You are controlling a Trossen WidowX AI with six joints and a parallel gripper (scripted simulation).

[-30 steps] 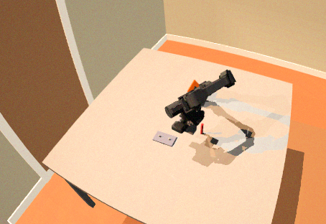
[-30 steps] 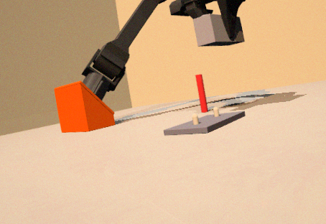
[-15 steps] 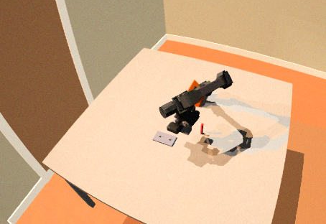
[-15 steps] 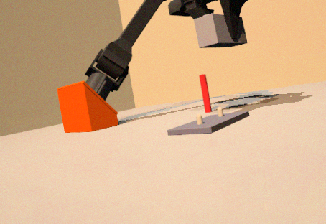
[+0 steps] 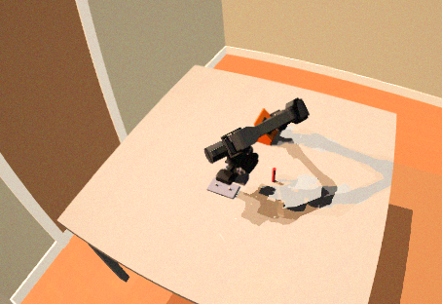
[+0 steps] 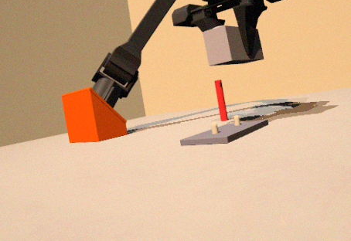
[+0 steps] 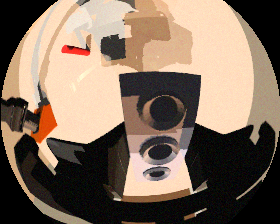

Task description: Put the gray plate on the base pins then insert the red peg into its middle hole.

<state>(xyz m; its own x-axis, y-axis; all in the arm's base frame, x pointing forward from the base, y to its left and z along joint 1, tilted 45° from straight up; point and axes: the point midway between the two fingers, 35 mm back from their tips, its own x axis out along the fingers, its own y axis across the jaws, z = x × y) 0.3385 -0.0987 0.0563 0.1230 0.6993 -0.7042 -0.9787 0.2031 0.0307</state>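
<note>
The gray base is 10 mm behind my gripper tip, 60 mm to the right of it and 100 mm below it. Round my gripper tip: red peg 100 mm behind, 130 mm to the left, 60 mm below; gray plate 30 mm above.
</note>
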